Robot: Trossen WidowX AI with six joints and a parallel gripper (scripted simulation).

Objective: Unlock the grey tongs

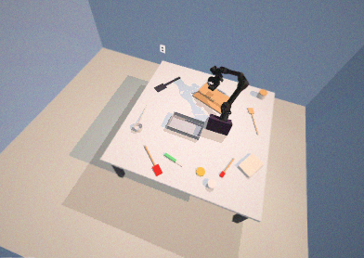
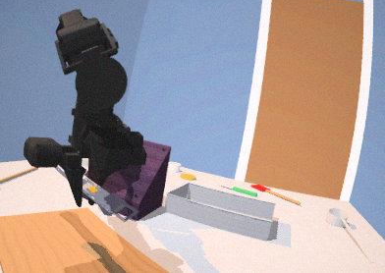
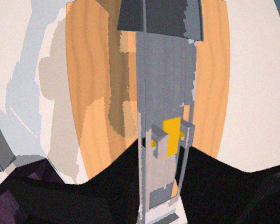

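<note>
My gripper tip is now 20 mm short of the yellow lock piece, 10 mm to the left of it and 40 mm below it. Round my gripper tip: black spatula 500 mm ahead, 20 mm to the right, 120 mm below; then wooden board 20 mm behind, 120 mm below; then grey roasting tin 160 mm ahead, 430 mm to the left, 90 mm below.
</note>
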